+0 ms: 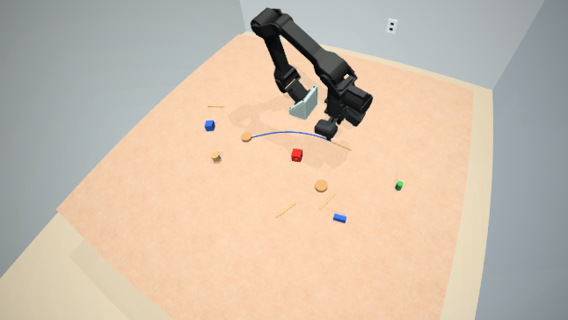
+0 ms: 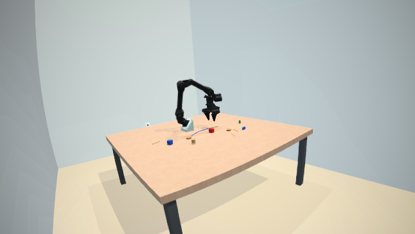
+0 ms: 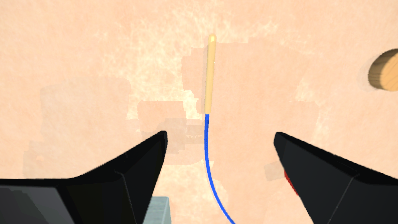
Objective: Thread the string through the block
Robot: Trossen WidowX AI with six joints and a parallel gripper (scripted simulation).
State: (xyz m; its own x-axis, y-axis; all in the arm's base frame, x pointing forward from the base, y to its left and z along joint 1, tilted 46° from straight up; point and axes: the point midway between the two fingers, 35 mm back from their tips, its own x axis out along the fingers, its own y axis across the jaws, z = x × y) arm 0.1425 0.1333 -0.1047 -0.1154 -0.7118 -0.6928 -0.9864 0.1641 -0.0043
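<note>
The thin wooden stick is 20 mm to the left of my gripper tip and 60 mm below it. Also, from my gripper tip: green cylinder: 100 mm ahead, 250 mm to the left, 50 mm below; red block: 100 mm ahead, 100 mm to the right, 50 mm below; wooden spool: 210 mm ahead, 360 mm to the right, 50 mm below.
</note>
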